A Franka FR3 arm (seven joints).
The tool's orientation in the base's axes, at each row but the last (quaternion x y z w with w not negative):
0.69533, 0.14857, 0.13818, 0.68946
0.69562, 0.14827, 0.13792, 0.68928
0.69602, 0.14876, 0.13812, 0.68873
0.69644, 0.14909, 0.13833, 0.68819
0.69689, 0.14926, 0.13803, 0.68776
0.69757, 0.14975, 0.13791, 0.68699
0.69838, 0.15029, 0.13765, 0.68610
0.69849, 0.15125, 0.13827, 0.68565
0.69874, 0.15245, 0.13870, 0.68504
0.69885, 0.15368, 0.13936, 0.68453
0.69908, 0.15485, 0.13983, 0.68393
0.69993, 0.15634, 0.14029, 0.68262
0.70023, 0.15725, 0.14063, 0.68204
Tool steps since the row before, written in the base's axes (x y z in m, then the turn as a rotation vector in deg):
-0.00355, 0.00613, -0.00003, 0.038, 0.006, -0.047
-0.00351, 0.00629, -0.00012, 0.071, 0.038, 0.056
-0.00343, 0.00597, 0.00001, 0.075, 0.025, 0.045
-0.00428, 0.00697, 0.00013, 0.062, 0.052, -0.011
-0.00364, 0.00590, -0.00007, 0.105, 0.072, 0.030
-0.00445, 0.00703, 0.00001, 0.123, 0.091, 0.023
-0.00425, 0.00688, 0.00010, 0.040, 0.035, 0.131
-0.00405, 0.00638, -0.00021, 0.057, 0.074, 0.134
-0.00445, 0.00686, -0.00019, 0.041, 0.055, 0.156
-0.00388, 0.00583, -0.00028, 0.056, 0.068, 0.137
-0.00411, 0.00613, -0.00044, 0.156, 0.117, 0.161
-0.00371, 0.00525, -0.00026, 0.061, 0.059, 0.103
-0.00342, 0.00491, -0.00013, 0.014, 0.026, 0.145
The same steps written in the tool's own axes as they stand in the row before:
-0.00082, -0.00012, -0.00703, 0.038, -0.046, 0.010
-0.00073, -0.00021, -0.00716, 0.080, 0.057, -0.007
-0.00078, -0.00009, -0.00684, 0.078, 0.046, 0.006
-0.00115, 0.00000, -0.00810, 0.078, -0.010, -0.023
-0.00099, -0.00019, -0.00686, 0.125, 0.031, -0.025
-0.00128, -0.00016, -0.00822, 0.149, 0.024, -0.035
-0.00115, -0.00008, -0.00800, 0.049, 0.131, -0.019
-0.00115, -0.00039, -0.00746, 0.080, 0.134, -0.048
-0.00130, -0.00039, -0.00806, 0.057, 0.156, -0.037
-0.00118, -0.00046, -0.00689, 0.077, 0.137, -0.043
-0.00125, -0.00064, -0.00726, 0.188, 0.163, -0.047
-0.00122, -0.00046, -0.00630, 0.078, 0.103, -0.032
-0.00109, -0.00033, -0.00588, 0.021, 0.145, -0.022

